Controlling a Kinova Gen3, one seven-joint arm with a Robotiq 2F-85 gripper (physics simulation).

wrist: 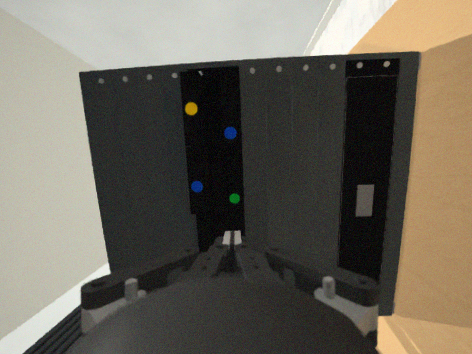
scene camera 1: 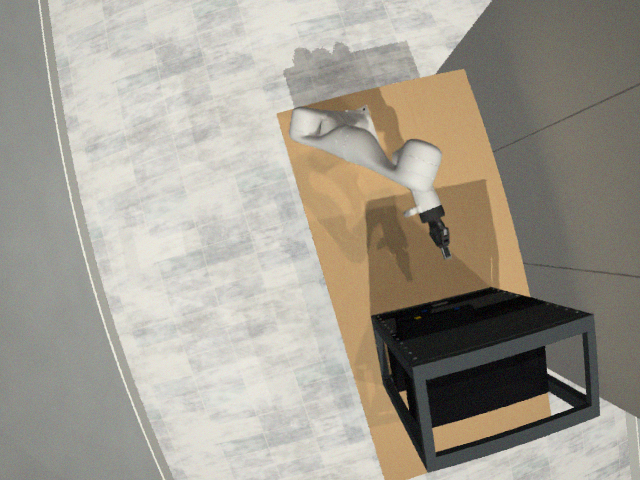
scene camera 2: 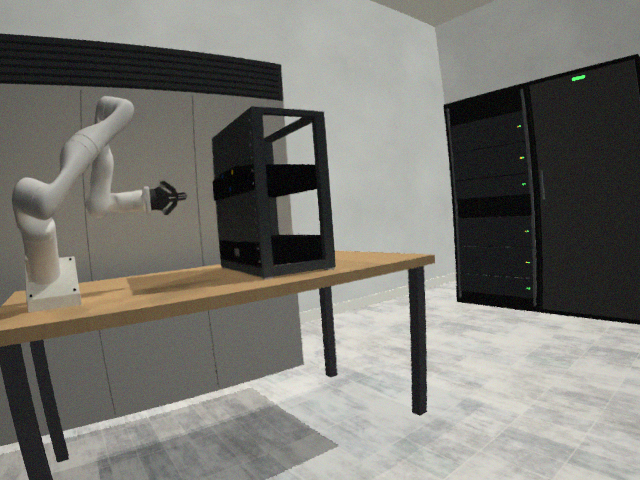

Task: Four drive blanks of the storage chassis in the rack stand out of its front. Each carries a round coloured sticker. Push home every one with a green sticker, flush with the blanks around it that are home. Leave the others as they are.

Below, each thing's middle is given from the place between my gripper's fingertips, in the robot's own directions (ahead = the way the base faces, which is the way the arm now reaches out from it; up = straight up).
I see the rack (scene camera 1: 462, 356) 31 cm ahead of my hand, 2 cm below it and 1 cm to the left of it.
